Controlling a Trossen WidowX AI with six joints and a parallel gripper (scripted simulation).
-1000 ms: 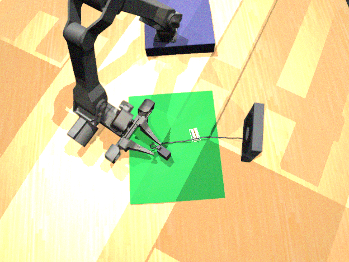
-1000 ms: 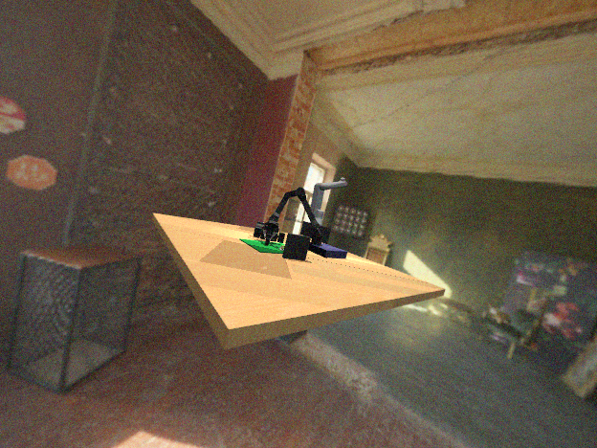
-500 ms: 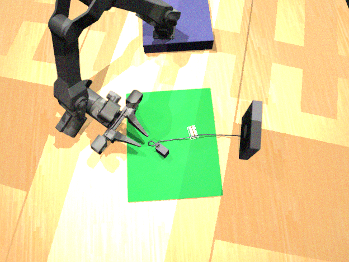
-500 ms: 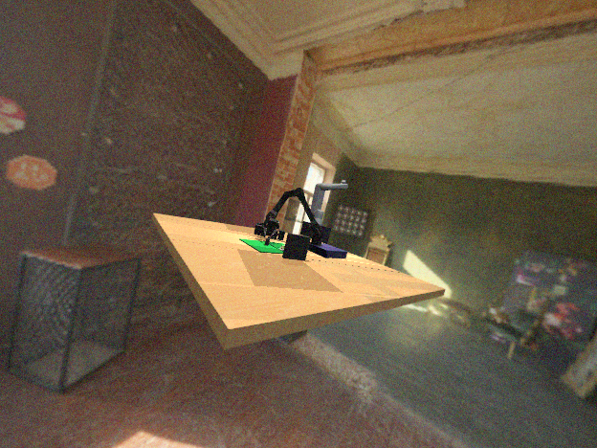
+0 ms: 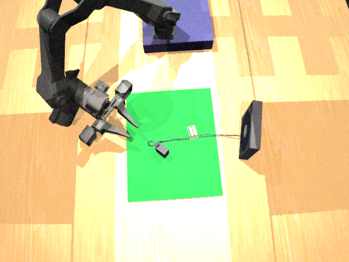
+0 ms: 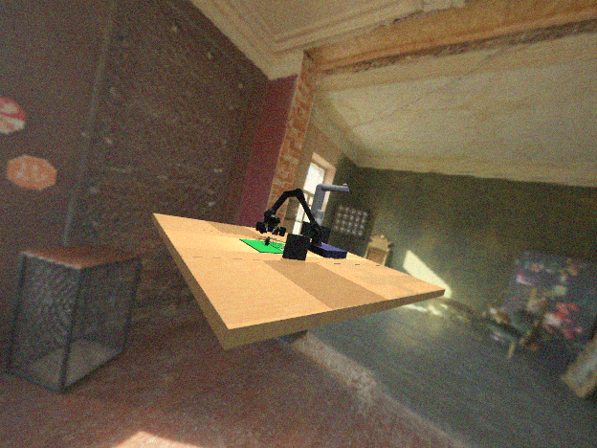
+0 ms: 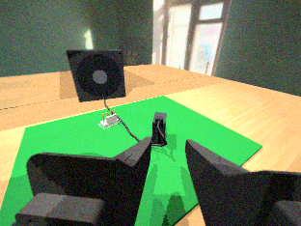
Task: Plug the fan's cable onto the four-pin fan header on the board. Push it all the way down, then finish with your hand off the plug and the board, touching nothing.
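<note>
Right now my gripper tip is 3 cm short of the dark plug, 7 cm to the right of it and 4 cm above it. The rest, counted from my gripper tip: black fan: 2 cm behind, 28 cm to the left; white four-pin header: 3 cm behind, 15 cm to the left, 6 cm below; green board: 9 cm to the left, 8 cm below.
</note>
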